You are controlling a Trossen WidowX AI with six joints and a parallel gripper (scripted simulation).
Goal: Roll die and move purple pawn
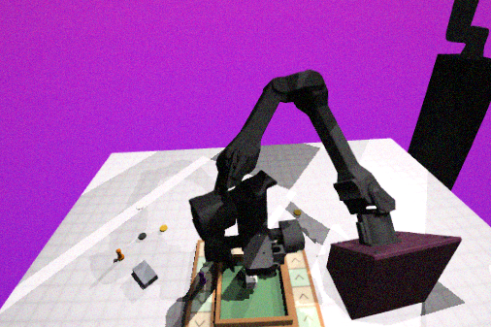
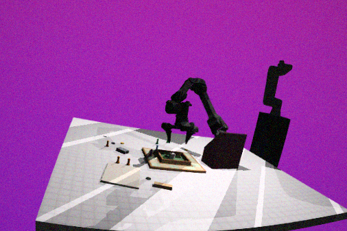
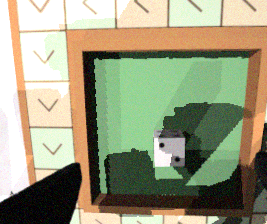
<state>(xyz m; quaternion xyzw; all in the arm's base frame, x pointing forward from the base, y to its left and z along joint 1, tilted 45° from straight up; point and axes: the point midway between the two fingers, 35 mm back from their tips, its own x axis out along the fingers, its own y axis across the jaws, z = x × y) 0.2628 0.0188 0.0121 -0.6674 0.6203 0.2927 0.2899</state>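
Now: gripper tip 12 cm short of the purple pawn, 3 cm to the left of it and 8 cm above it. Round my gripper tip: green tray (1 cm ahead, 1 cm to the right, 10 cm below); die (1 cm ahead, 2 cm to the right, 8 cm below); blue pawn (7 cm ahead, 12 cm to the right, 8 cm below).
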